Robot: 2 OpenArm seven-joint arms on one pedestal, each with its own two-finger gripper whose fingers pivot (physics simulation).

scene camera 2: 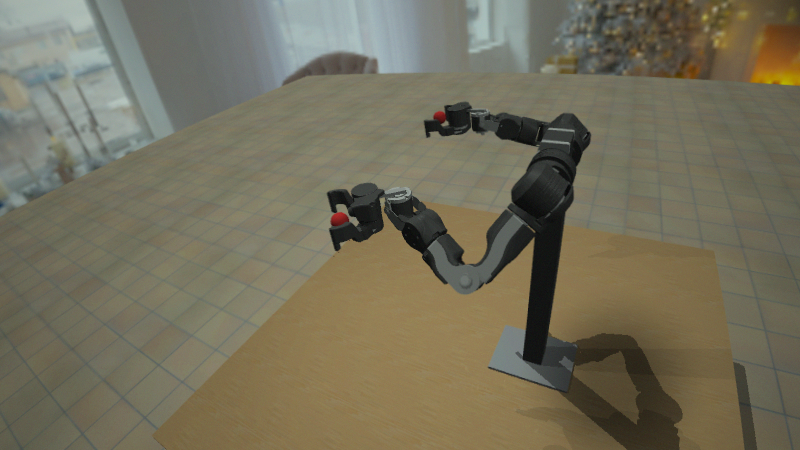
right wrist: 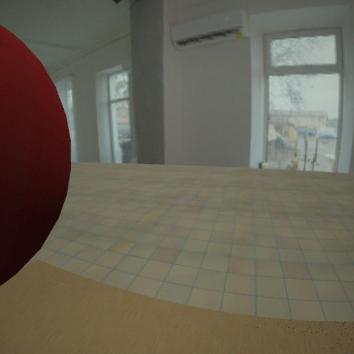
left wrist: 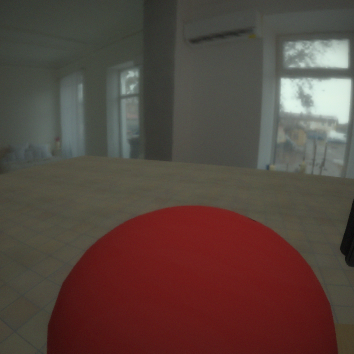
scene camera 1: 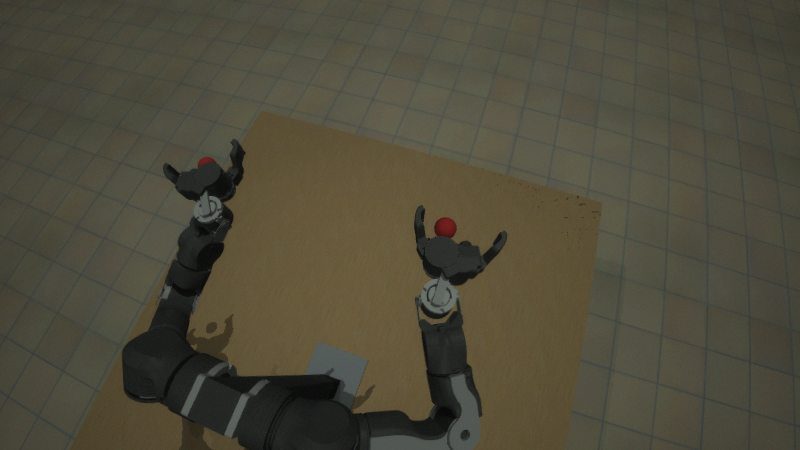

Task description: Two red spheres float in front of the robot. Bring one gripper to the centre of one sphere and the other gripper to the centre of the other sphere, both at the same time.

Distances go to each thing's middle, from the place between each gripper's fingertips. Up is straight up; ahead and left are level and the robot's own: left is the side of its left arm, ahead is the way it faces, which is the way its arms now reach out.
My left hand is 660 mm above the grey base plate (scene camera 2: 555,370), 400 mm past it and 320 mm to the left of it.
Now: right hand 410 mm past the grey base plate, 250 mm to the right of it and 670 mm above it.
